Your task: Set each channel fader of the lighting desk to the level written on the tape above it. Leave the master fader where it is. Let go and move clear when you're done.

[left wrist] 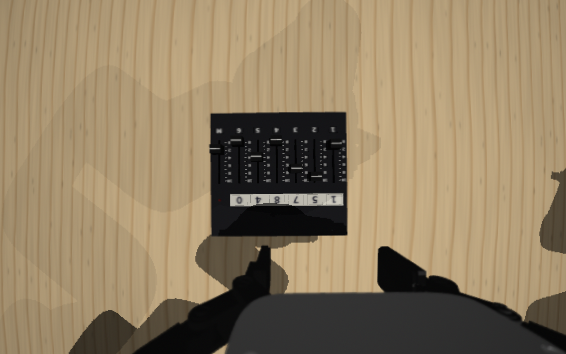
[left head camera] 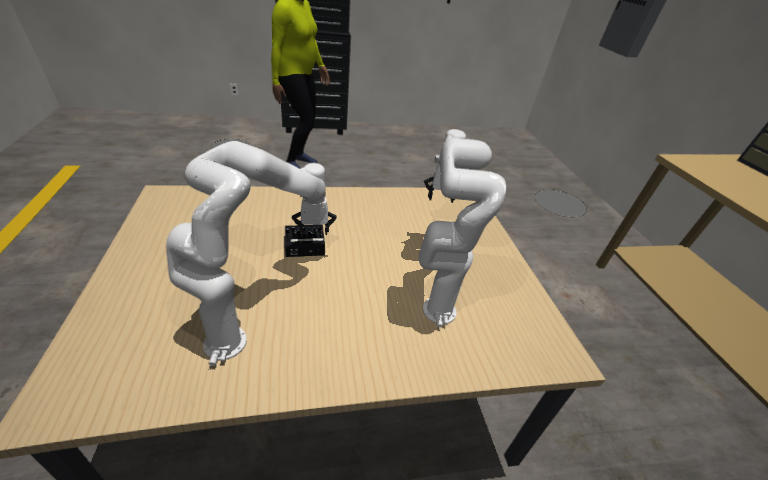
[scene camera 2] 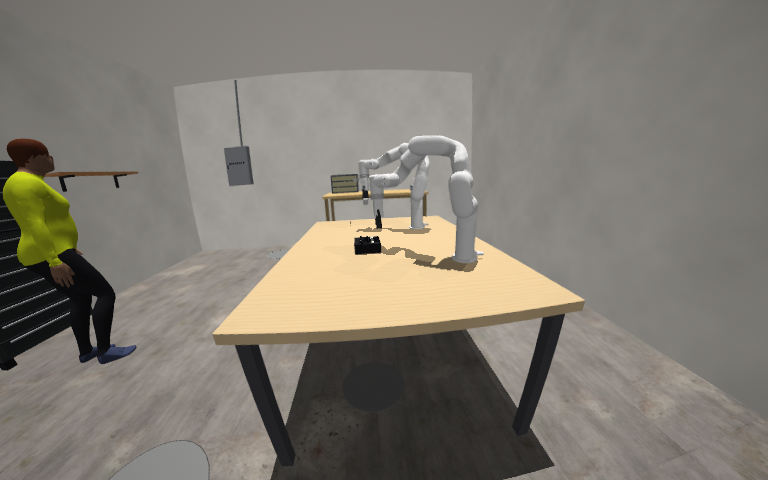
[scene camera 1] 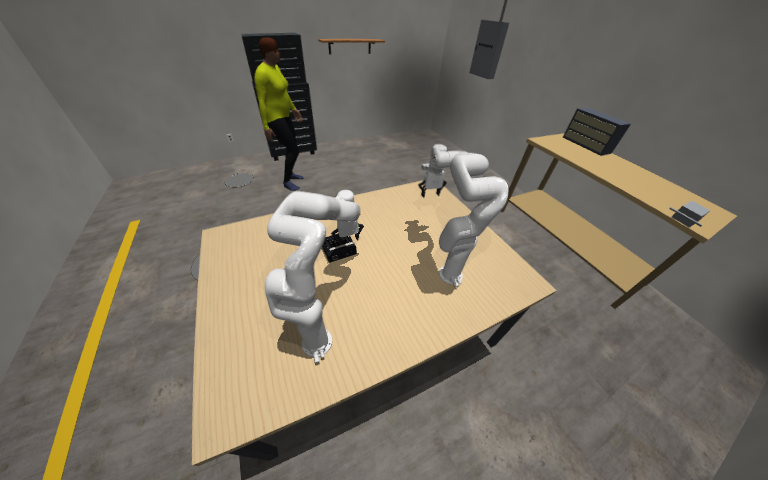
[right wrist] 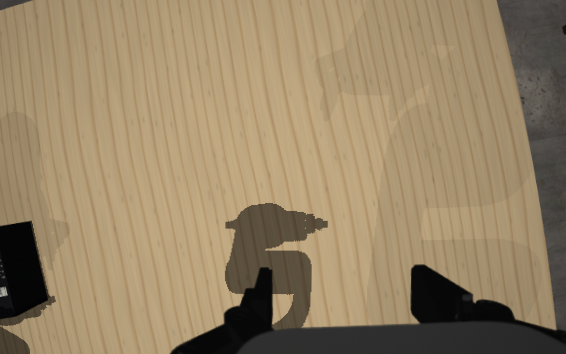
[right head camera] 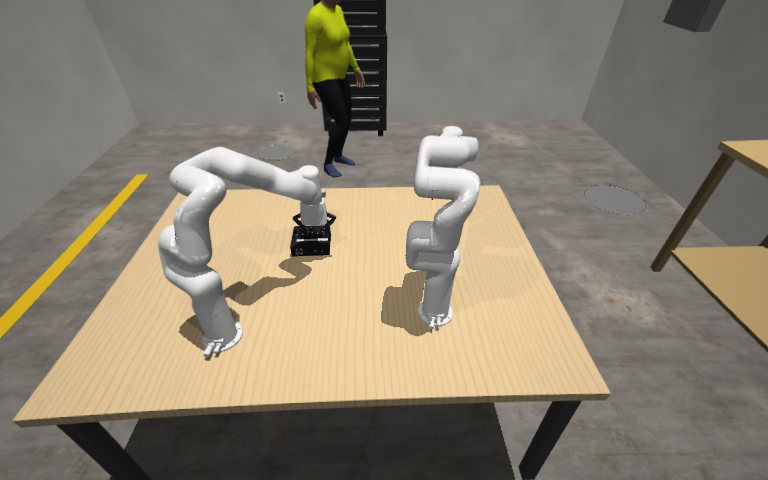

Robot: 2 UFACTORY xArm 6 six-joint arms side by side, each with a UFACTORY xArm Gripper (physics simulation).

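Where they show: left gripper, fingertip midpoint: (left wrist: 324, 264) (left head camera: 314, 233) (scene camera 2: 378, 226) (scene camera 1: 348, 241) (right head camera: 316, 233); right gripper, fingertip midpoint: (left head camera: 440, 200) (scene camera 2: 365, 198) (scene camera 1: 430, 195) (right wrist: 341, 290) (right head camera: 443, 199); left arm's base at its link origin: (left head camera: 225, 343) (scene camera 2: 464, 258) (scene camera 1: 317, 342) (right head camera: 223, 336); right arm's base at its link origin: (left head camera: 439, 311) (scene camera 2: 416, 227) (scene camera 1: 450, 274) (right head camera: 435, 312).
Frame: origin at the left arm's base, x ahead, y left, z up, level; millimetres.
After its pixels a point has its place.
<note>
The black lighting desk (left head camera: 304, 247) {x 423, y -214, z 50 mm} (right head camera: 310, 247) {x 424, y -221, z 48 mm} (scene camera 1: 339, 250) {x 439, y -203, z 55 mm} (scene camera 2: 367, 247) {x 489, y -130, z 37 mm} (left wrist: 278, 220) {x 442, y -214, z 55 mm} stands on the table. In the left wrist view it appears upside down; its white tape (left wrist: 286, 200) {x 466, y -221, z 55 mm} reads 1, 5, 7, 8, 4, 0 for channels 1 to 6. Fader 1 (left wrist: 335, 144) {x 534, y -268, z 68 mm} is near the low end, fader 2 (left wrist: 315, 176) {x 497, y -250, z 68 mm} near the high end, fader 3 (left wrist: 296, 169) {x 502, y -229, z 68 mm} around 7, fader 4 (left wrist: 276, 141) {x 531, y -204, z 68 mm} near 0, fader 5 (left wrist: 256, 157) {x 511, y -184, z 68 mm} around 4, fader 6 (left wrist: 236, 141) {x 527, y -160, z 68 mm} near 0. The master fader (left wrist: 215, 149) {x 516, y -138, z 68 mm} is near 2. My left gripper (left wrist: 324, 264) {x 427, y -254, z 122 mm} is open above the desk. My right gripper (right wrist: 341, 290) {x 533, y -769, z 237 mm} (scene camera 1: 431, 195) {x 533, y -769, z 237 mm} is open, away from it.
The wooden table (left head camera: 339, 362) {x -77, y -361, z 0 mm} (scene camera 1: 368, 350) {x -101, y -194, z 0 mm} carries both arms. A person in a yellow top (left head camera: 293, 39) (scene camera 1: 273, 93) stands beyond its far edge, before a dark drawer cabinet (left head camera: 334, 56). A side bench (scene camera 1: 628, 175) with a drawer box (scene camera 1: 593, 131) stands at the right.
</note>
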